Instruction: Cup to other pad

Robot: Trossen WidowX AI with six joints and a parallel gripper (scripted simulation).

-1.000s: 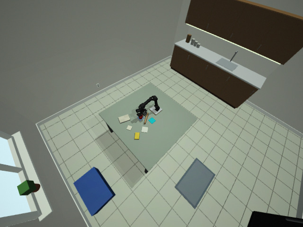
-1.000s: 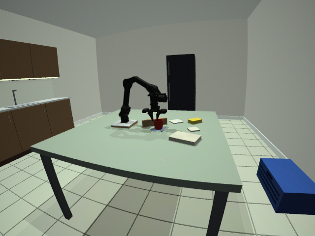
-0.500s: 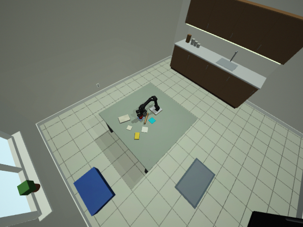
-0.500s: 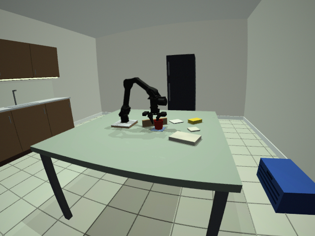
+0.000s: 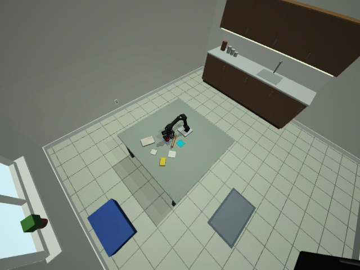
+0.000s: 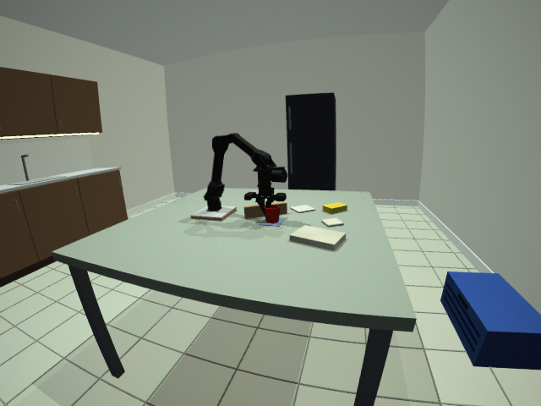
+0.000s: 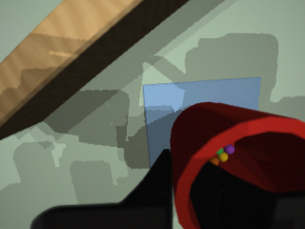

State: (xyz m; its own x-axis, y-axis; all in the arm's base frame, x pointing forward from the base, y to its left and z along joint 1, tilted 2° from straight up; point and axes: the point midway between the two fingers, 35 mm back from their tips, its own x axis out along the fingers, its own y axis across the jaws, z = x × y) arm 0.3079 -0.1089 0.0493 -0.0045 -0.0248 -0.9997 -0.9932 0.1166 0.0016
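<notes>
Right now the blue pad is 4 cm below my gripper tip, 3 cm ahead of it and 1 cm to the right of it. Round my gripper tip: cyan pad: 18 cm to the left, 6 cm behind, 4 cm below; then red cup: 3 cm ahead, 1 cm to the right; then wooden bar: 9 cm to the left, 2 cm below, 2 cm behind.
</notes>
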